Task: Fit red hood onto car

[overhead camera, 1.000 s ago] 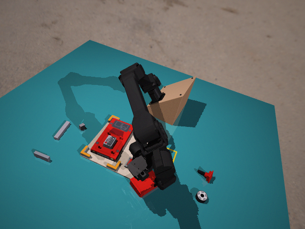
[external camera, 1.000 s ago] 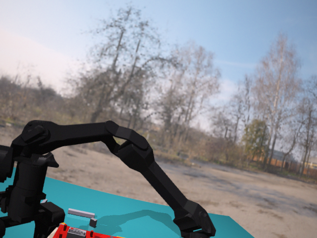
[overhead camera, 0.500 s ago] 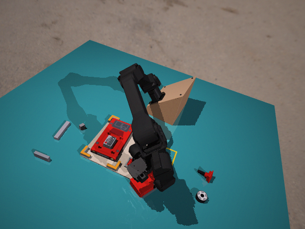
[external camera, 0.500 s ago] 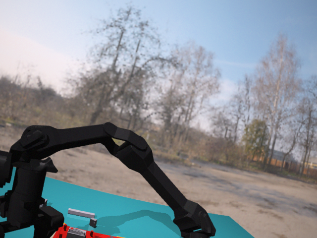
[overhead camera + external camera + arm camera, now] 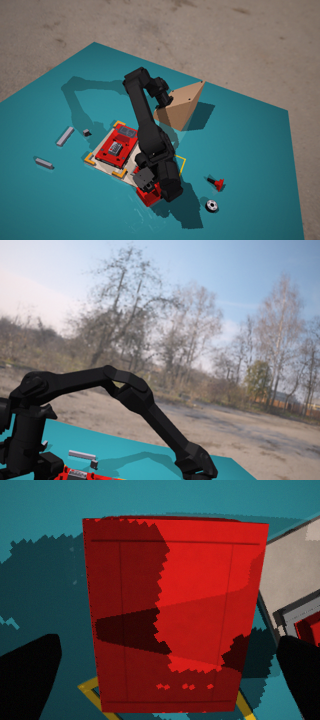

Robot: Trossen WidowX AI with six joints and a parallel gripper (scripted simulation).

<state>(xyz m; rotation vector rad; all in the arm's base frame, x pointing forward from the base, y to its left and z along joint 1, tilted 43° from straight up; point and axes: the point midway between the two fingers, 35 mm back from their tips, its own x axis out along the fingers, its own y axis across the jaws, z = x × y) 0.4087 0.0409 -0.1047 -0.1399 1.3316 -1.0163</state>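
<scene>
Now: gripper tip 2 cm above the red hood. Also, from my gripper tip: grey engine block 9 cm behind, 19 cm to the right, 1 cm below; black wheel 4 cm behind, 21 cm to the left, 3 cm below.
</scene>
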